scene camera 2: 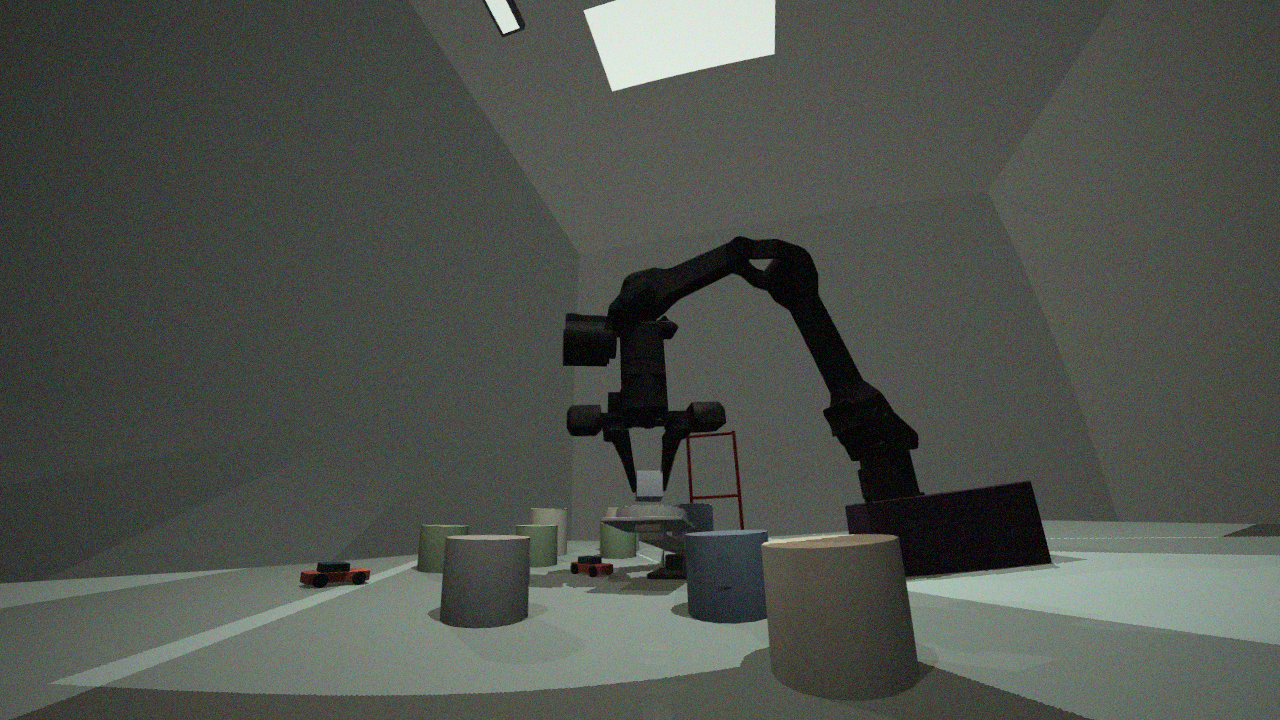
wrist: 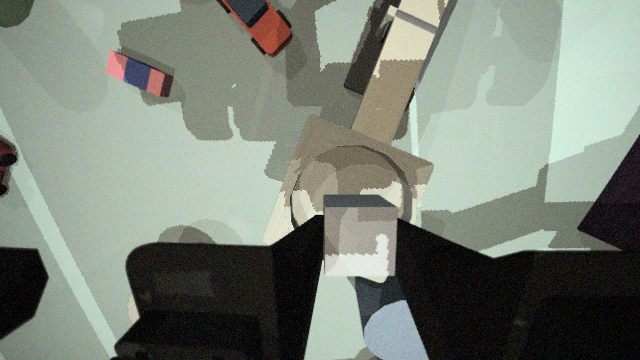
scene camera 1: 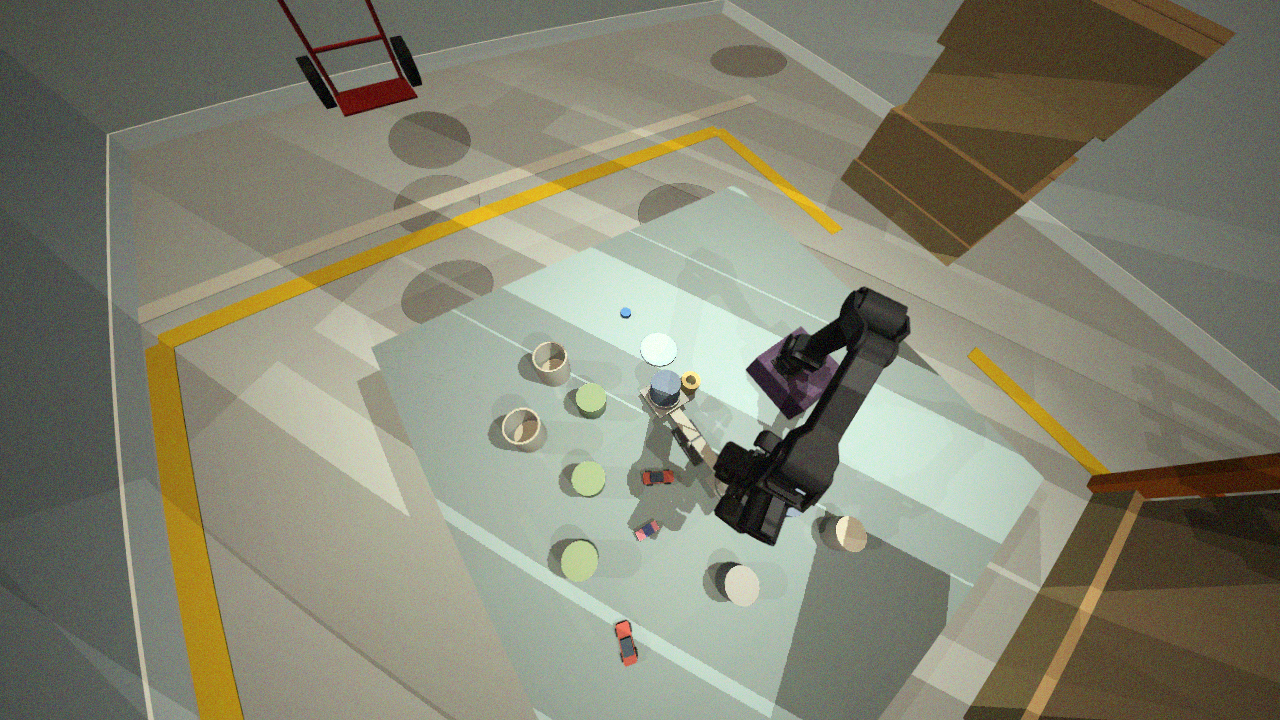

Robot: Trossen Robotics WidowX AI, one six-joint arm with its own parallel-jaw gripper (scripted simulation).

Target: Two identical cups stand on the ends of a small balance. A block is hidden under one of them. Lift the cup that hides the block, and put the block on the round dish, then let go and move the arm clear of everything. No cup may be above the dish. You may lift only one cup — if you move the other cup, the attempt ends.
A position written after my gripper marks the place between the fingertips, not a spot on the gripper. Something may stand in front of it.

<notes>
My gripper (scene camera 2: 649,491) holds a pale grey block (scene camera 2: 649,484). I also see a blue-grey cup (scene camera 2: 725,582), a blue-grey cup (scene camera 1: 665,384), a pink-and-blue block (wrist: 136,73) and a pale round dish (scene camera 1: 657,349).
The pale grey block is seen too in the wrist view (wrist: 360,231). My gripper also shows in the wrist view (wrist: 353,224) and in scene camera 1 (scene camera 1: 738,483). Scene camera 1 misses the pale grey block, which is hidden by my gripper.
</notes>
